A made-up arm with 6 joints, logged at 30 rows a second.
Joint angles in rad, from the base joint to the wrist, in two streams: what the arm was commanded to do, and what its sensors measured. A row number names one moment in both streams.
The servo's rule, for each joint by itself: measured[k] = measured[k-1] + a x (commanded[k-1-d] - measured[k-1]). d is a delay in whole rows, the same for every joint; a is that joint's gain. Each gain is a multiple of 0.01, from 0.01 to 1. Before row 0 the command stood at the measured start. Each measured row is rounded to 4 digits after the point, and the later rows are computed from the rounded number. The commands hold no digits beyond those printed.
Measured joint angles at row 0:
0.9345 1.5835 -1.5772 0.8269 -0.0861 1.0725
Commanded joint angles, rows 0 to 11:
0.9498 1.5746 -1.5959 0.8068 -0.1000 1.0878
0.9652 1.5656 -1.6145 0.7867 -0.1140 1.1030
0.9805 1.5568 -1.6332 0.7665 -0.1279 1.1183
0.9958 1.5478 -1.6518 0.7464 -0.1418 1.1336
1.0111 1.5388 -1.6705 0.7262 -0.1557 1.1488
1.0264 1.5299 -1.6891 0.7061 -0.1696 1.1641
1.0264 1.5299 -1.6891 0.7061 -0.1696 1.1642
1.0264 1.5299 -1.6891 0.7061 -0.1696 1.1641
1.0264 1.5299 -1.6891 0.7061 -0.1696 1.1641
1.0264 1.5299 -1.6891 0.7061 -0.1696 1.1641
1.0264 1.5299 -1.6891 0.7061 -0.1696 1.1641
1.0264 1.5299 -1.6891 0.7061 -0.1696 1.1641
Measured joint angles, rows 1 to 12:
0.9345 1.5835 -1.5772 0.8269 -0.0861 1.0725
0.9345 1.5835 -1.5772 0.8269 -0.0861 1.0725
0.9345 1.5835 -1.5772 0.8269 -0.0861 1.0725
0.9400 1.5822 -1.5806 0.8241 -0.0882 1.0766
0.9491 1.5797 -1.5867 0.8189 -0.0921 1.0837
0.9604 1.5763 -1.5951 0.8116 -0.0975 1.0930
0.9731 1.5720 -1.6053 0.8025 -0.1041 1.1040
0.9868 1.5670 -1.6170 0.7918 -0.1118 1.1161
1.0011 1.5614 -1.6300 0.7798 -0.1205 1.1291
1.0102 1.5567 -1.6406 0.7695 -0.1279 1.1386
1.0160 1.5527 -1.6493 0.7606 -0.1342 1.1455
1.0197 1.5493 -1.6565 0.7530 -0.1395 1.1505
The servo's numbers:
d 3
a 0.36 0.15 0.18 0.14 0.15 0.27

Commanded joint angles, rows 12 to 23:
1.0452 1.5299 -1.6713 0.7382 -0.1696 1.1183
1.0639 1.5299 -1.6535 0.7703 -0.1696 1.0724
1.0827 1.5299 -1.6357 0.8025 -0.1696 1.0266
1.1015 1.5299 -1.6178 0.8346 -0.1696 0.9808
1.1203 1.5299 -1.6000 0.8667 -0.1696 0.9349
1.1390 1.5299 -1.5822 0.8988 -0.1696 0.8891
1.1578 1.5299 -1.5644 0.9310 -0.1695 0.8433
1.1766 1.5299 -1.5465 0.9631 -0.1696 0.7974
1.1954 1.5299 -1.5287 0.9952 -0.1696 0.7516
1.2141 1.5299 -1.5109 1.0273 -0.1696 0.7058
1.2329 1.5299 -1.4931 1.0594 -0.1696 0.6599
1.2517 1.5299 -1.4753 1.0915 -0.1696 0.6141
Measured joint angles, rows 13 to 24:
1.0221 1.5464 -1.6624 0.7464 -0.1440 1.1542
1.0236 1.5439 -1.6672 0.7408 -0.1478 1.1569
1.0246 1.5418 -1.6711 0.7359 -0.1511 1.1588
1.0320 1.5400 -1.6711 0.7362 -0.1539 1.1479
1.0435 1.5385 -1.6679 0.7410 -0.1563 1.1275
1.0576 1.5372 -1.6621 0.7496 -0.1583 1.1003
1.0734 1.5361 -1.6541 0.7615 -0.1600 1.0680
1.0903 1.5352 -1.6444 0.7762 -0.1614 1.0321
1.1078 1.5344 -1.6332 0.7934 -0.1626 0.9935
1.1258 1.5337 -1.6208 0.8127 -0.1636 0.9529
1.1441 1.5331 -1.6074 0.8338 -0.1645 0.9109
1.1626 1.5326 -1.5932 0.8564 -0.1653 0.8679

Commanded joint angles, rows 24 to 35:
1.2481 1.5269 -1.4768 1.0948 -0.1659 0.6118
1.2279 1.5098 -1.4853 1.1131 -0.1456 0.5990
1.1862 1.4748 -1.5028 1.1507 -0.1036 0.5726
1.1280 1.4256 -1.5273 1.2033 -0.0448 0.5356
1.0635 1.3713 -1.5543 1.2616 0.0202 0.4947
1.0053 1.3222 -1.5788 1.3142 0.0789 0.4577
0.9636 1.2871 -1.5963 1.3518 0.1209 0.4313
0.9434 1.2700 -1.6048 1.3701 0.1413 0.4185
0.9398 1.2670 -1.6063 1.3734 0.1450 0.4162
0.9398 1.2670 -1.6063 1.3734 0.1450 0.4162
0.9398 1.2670 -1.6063 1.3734 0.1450 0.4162
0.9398 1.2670 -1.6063 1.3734 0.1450 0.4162
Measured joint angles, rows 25 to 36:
1.1811 1.5322 -1.5784 0.8803 -0.1659 0.8241
1.1997 1.5319 -1.5630 0.9054 -0.1665 0.7798
1.2184 1.5316 -1.5472 0.9315 -0.1670 0.7351
1.2291 1.5309 -1.5345 0.9544 -0.1668 0.7018
1.2287 1.5277 -1.5256 0.9766 -0.1636 0.6740
1.2134 1.5198 -1.5215 1.0010 -0.1546 0.6466
1.1827 1.5057 -1.5225 1.0293 -0.1381 0.6166
1.1398 1.4855 -1.5282 1.0618 -0.1144 0.5837
1.0914 1.4610 -1.5373 1.0971 -0.0854 0.5497
1.0454 1.4349 -1.5479 1.1328 -0.0545 0.5177
1.0087 1.4102 -1.5581 1.1660 -0.0251 0.4909
0.9839 1.3887 -1.5668 1.1950 0.0004 0.4707

